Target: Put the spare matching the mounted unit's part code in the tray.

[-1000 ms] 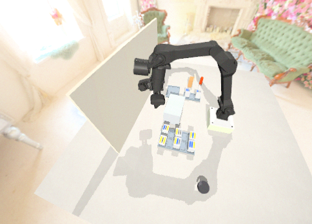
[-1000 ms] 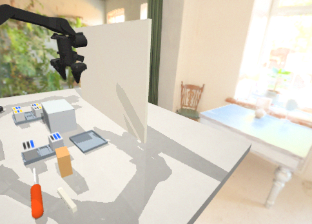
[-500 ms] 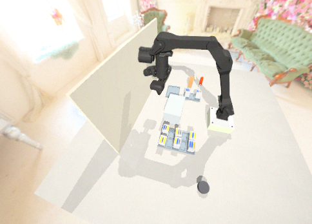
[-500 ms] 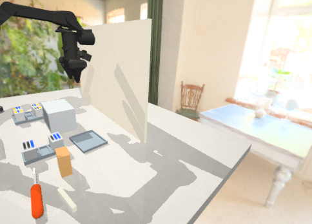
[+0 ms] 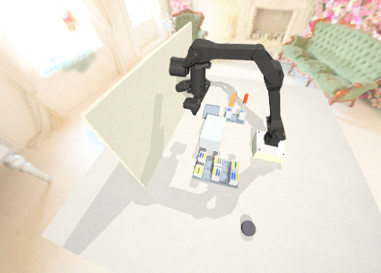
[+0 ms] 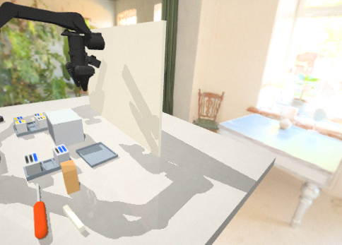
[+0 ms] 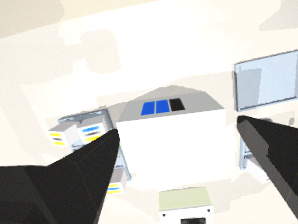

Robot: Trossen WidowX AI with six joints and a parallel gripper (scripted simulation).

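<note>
Now: gripper tip 140 mm short of the tall grey panel and 30 mm below it. Also, from my gripper tip: mounted unit 150 mm below, 80 mm behind, 10 mm to the left; then white stick 430 mm to the right, 190 mm below, 180 mm behind; then black disc 370 mm to the left, 310 mm behind, 190 mm below.
</note>
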